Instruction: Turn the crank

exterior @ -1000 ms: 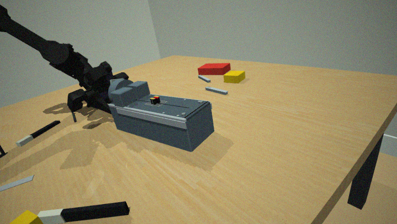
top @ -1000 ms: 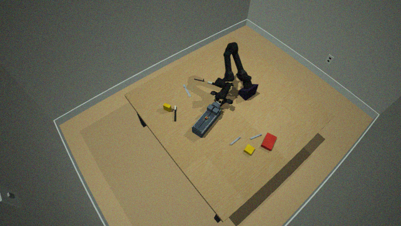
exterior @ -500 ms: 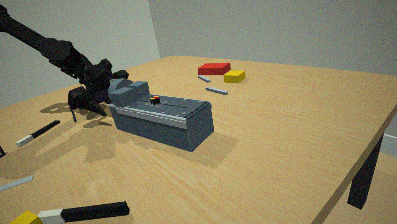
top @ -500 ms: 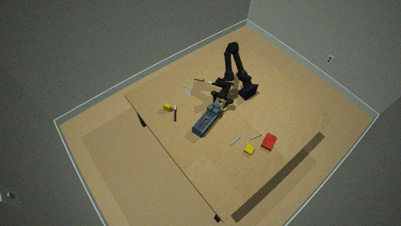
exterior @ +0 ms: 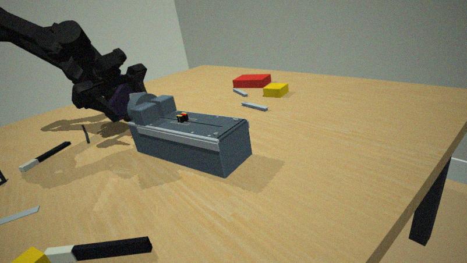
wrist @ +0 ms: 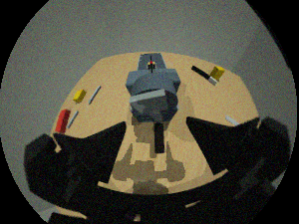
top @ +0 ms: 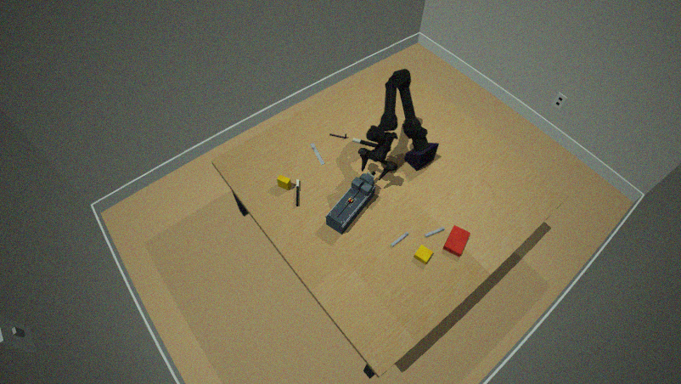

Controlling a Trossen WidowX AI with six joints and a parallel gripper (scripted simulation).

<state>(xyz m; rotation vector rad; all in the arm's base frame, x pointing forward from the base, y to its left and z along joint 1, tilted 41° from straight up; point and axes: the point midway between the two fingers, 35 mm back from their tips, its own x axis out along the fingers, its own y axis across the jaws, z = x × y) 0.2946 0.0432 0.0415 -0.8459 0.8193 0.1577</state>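
Right now my gripper tip is 30 mm above the dark crank handle, 20 mm past it and 10 mm to the left of it. From my gripper tip the other things lie so: red pointer: 150 mm ahead, 70 mm to the left, 10 mm below; then red block: 450 mm to the left, 170 mm behind, 70 mm below; then grey bar: 300 mm to the right, 120 mm ahead, 90 mm below.
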